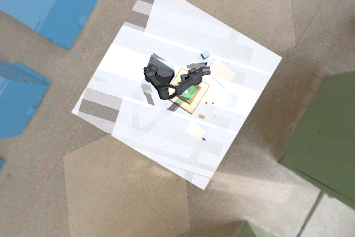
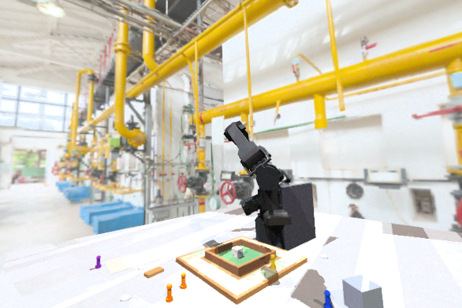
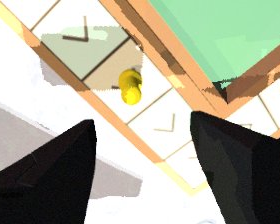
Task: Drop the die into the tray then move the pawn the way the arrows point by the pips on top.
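The yellow pawn lies 50 mm below my gripper tip. From my gripper tip the other things lie so: grey cube 220 mm to the left, 50 mm below, 10 mm behind; then blue pawn 170 mm to the left, 60 mm below, 40 mm ahead; then white die 120 mm to the right, 50 mm below, 30 mm ahead.
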